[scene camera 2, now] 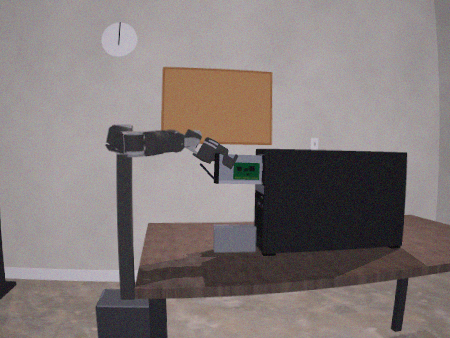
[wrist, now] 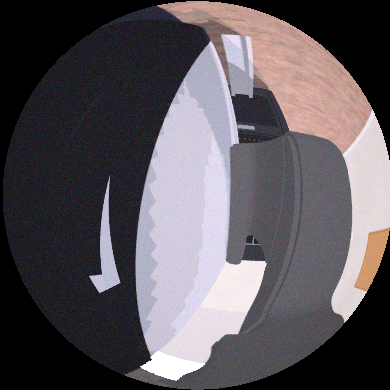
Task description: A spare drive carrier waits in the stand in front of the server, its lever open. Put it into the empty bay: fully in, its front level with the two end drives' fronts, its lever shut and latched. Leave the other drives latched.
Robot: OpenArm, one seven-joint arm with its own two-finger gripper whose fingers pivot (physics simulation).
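The spare carrier [scene camera 2: 225, 170] [wrist: 185, 200], grey with a green board and black front, is held in the air, about upright. Its rear end reaches the server's [scene camera 2: 335, 200] front edge near the top; whether it is inside the bay is hidden. Its lever [scene camera 2: 207, 171] stands open, slanting out from the lower front. My gripper [scene camera 2: 230, 160] is shut on the carrier at its upper edge near the front. In the wrist view one grey finger lies along the carrier's side; the other is hidden behind the carrier. The grey stand [scene camera 2: 235, 238] [wrist: 237, 65] is below, without the carrier.
The server and the stand are on the brown table [scene camera 2: 170, 285] [wrist: 310, 75]. Dark drive fronts [scene camera 2: 259, 200] show at the server's front, below the carrier. The arm's post [scene camera 2: 126, 225] rises at the table's left end. An orange board [scene camera 2: 217, 105] hangs on the wall behind.
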